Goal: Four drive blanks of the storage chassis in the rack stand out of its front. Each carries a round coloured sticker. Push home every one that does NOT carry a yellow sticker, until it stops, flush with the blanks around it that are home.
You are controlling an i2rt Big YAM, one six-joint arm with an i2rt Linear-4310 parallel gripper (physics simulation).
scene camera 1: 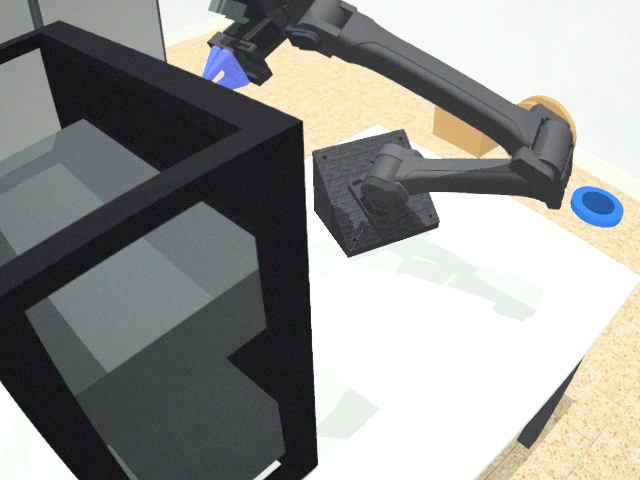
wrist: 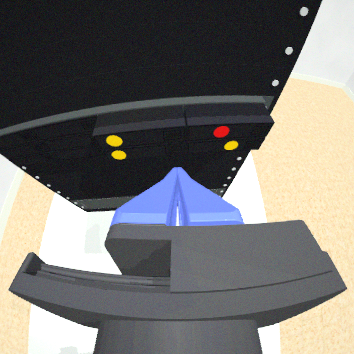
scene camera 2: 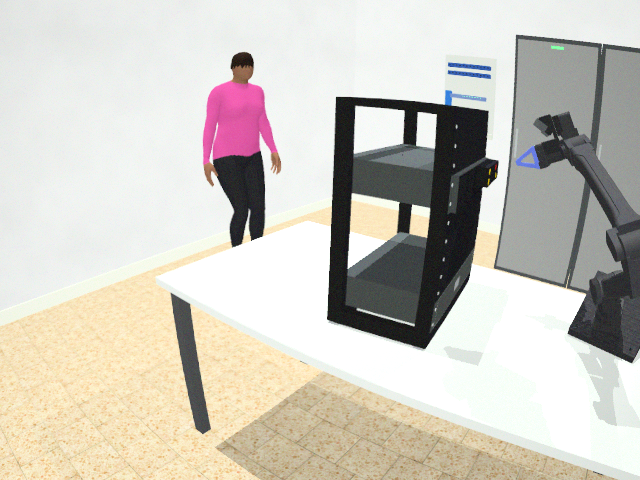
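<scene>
In the wrist view, four dark blanks stand out of the chassis front in the rack. At the right, the upper blank carries a red sticker, and the one under it carries a yellow sticker. At the left, the upper blank carries a yellow sticker, and the one under it another yellow sticker. My gripper is shut and empty, its blue fingers together. It is in front of the blanks, apart from them. In the wrist view its tips appear below and between the two sticker pairs.
A second chassis sits low in the rack. The rack stands on the white table, with the arm's dark base in front of it. Grey cabinets and a person in pink are in the background.
</scene>
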